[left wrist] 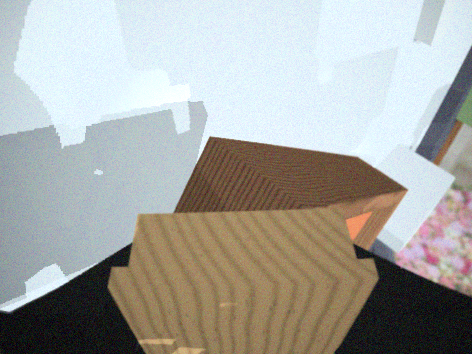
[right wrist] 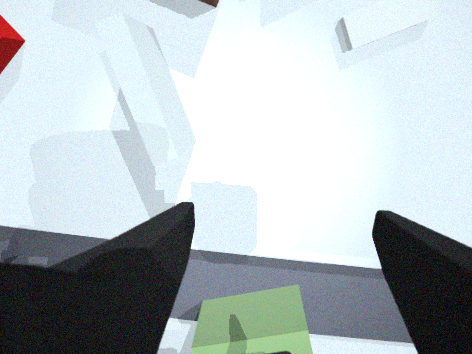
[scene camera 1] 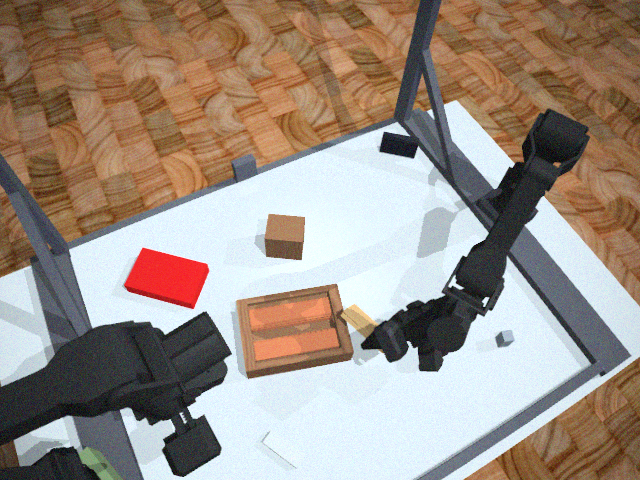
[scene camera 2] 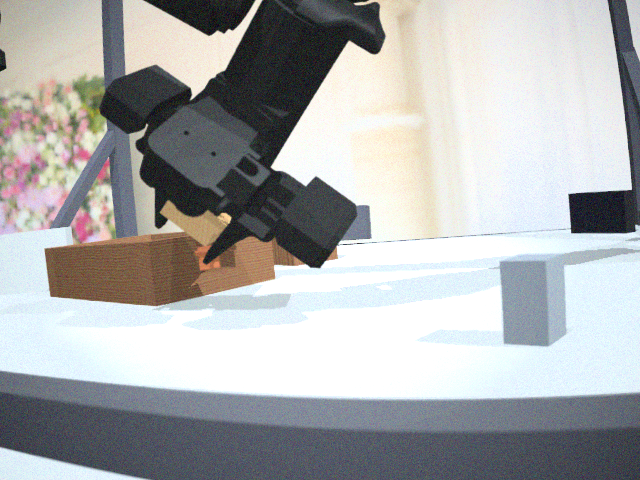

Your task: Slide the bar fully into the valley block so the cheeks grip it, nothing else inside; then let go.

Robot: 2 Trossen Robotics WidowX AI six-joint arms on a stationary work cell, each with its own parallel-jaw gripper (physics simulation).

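Frame: origin at the left arm's base, x down, y back, z left, level; centimetres.
Where they show: left gripper, fingertip midpoint: [left wrist: 236, 245] [scene camera 1: 366, 343] [scene camera 2: 183, 243]; right gripper, fingertip midpoint: [right wrist: 283, 218] [scene camera 1: 186, 408].
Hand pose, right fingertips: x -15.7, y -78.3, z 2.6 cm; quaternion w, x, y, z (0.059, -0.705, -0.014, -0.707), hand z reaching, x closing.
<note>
Each offset is from my right fingertips to the centre of the thing.
The valley block {dx +16.8, dy +22.8, dz -6.4 cm} [scene camera 1: 299, 368] [scene camera 2: 103, 268] [left wrist: 260, 175], a brown wooden frame, lies on the table. Its two orange cheeks show in scene camera 1, with a gap between them and no bar in it. My left gripper [scene camera 2: 183, 242] [left wrist: 236, 245] is shut on the pale wooden bar {dx +12.7, dy +33.2, dz +2.3 cm} [scene camera 1: 357, 316] [scene camera 2: 191, 222] [left wrist: 240, 285]. The bar is rolled over and its far end is close to the block's right wall in scene camera 1; I cannot tell whether they touch. My left fingers partly hide the wall opening in scene camera 2. My right gripper [right wrist: 283, 218] is open and empty, left of the block.
A brown box {dx +15.6, dy +32.5, dz -23.7 cm} [scene camera 1: 284, 236] and a red block {dx +17.9, dy +8.3, dz -30.2 cm} [scene camera 1: 168, 276] [right wrist: 7, 42] lie behind the valley block. A black box {dx +16.8, dy +69.8, dz -30.6 cm} [scene camera 1: 399, 144] [scene camera 2: 602, 211] is farther back, a small grey block {dx +17.6, dy +55.5, dz +18.6 cm} [scene camera 1: 504, 338] [scene camera 2: 524, 302] at the right. A green block {dx +15.2, dy -20.8, dz -0.9 cm} [right wrist: 250, 310] is near my right gripper.
</note>
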